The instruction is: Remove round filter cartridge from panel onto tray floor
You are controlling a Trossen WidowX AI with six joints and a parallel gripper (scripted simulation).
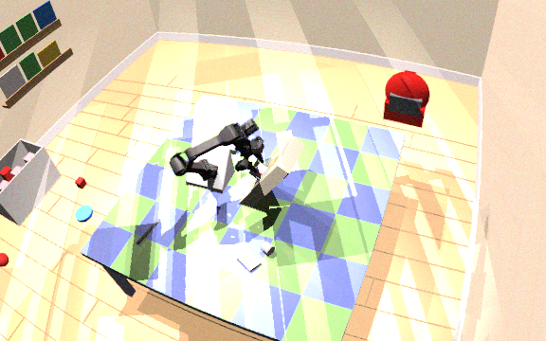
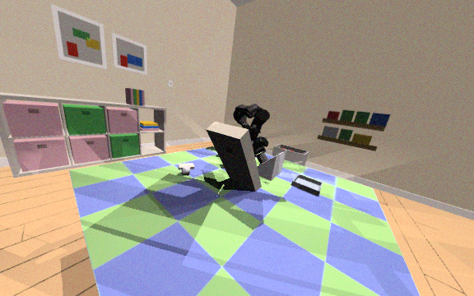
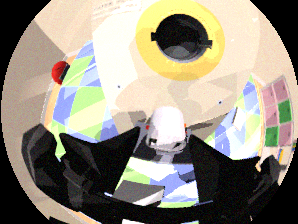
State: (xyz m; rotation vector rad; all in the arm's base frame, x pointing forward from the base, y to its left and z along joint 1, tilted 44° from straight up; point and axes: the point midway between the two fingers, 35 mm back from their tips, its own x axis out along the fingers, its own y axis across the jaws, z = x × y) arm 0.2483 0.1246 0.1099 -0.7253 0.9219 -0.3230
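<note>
Right now my gripper tip is 40 mm short of the service panel and 20 mm above it. From my gripper tip the other things lie so: round filter cartridge (right at my gripper tip); then dark tray (350 mm behind, 270 mm to the left, 180 mm below).
</note>
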